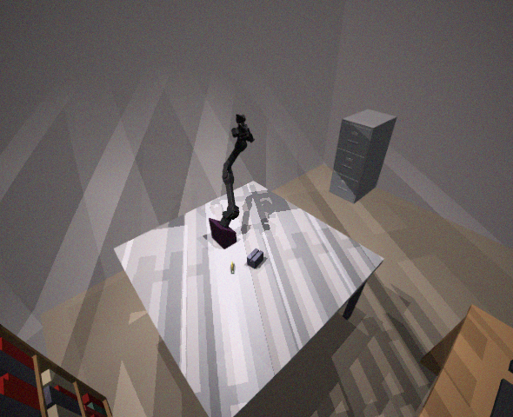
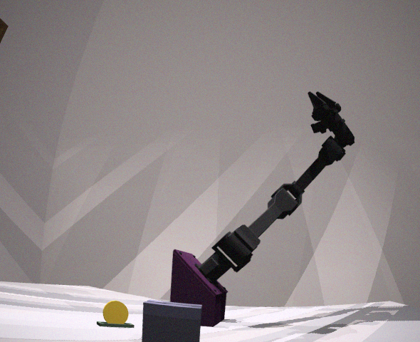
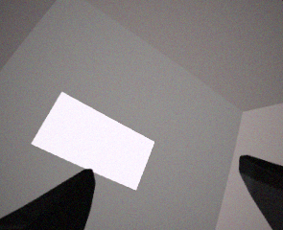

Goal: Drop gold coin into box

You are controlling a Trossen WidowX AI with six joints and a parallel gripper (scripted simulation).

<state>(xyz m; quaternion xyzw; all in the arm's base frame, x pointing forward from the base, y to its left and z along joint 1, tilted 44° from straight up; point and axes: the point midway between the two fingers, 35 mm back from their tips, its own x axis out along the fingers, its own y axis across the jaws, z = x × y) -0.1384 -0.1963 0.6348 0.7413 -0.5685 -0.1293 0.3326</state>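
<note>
The gold coin is 450 mm ahead of my gripper tip, 370 mm to the right of it and 710 mm below it.
</note>
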